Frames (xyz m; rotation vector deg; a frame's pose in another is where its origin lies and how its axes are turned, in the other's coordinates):
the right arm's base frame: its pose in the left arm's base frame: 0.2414 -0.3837 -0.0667 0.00 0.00 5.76
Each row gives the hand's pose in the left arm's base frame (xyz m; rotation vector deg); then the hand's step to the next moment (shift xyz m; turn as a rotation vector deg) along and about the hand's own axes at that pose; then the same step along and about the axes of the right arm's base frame.
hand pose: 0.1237 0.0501 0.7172 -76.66 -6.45 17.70
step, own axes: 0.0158 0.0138 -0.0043 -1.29 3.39 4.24
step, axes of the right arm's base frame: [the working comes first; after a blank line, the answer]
step, axes of the left arm's base frame: 0.0140 0.0032 -0.0159 -2.85 4.28 -2.17

0.0143 0.0018 -0.0159 -2.40 4.54 -2.17
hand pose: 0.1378 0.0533 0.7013 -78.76 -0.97 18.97
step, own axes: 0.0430 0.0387 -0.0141 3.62 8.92 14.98
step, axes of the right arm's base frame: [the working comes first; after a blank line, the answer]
step, axes of the left arm's base frame: 0.0353 0.0029 -0.0479 -1.58 16.61 -6.21

0.0354 -0.0007 -0.0479 0.10 16.69 -6.21
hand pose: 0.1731 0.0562 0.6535 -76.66 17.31 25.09
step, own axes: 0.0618 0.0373 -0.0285 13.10 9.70 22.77
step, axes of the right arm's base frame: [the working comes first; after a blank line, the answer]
step, axes of the left arm's base frame: 0.0380 -0.0134 -0.0663 6.12 25.61 -9.54

0.0364 -0.0171 -0.0663 8.66 24.86 -9.54
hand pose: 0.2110 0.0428 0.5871 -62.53 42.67 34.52
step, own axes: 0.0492 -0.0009 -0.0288 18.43 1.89 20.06
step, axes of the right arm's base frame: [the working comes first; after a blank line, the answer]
step, axes of the left arm's base frame: 0.0243 -0.0237 -0.0459 14.64 20.73 -10.09

0.0218 -0.0260 -0.0459 16.65 19.15 -10.09
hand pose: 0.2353 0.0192 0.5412 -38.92 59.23 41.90
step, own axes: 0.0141 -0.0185 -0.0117 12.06 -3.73 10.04
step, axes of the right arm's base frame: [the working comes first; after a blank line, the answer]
step, axes of the left arm's base frame: 0.0135 -0.0170 -0.0144 11.99 8.25 -6.96

0.0117 -0.0183 -0.0144 12.76 7.00 -6.96
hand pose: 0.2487 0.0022 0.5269 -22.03 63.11 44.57
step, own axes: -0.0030 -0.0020 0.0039 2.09 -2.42 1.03
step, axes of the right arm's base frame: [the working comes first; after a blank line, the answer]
step, axes of the left arm's base frame: 0.0033 0.0000 0.0042 2.91 -0.23 -1.67

0.0033 -0.0003 0.0042 2.87 -0.52 -1.67
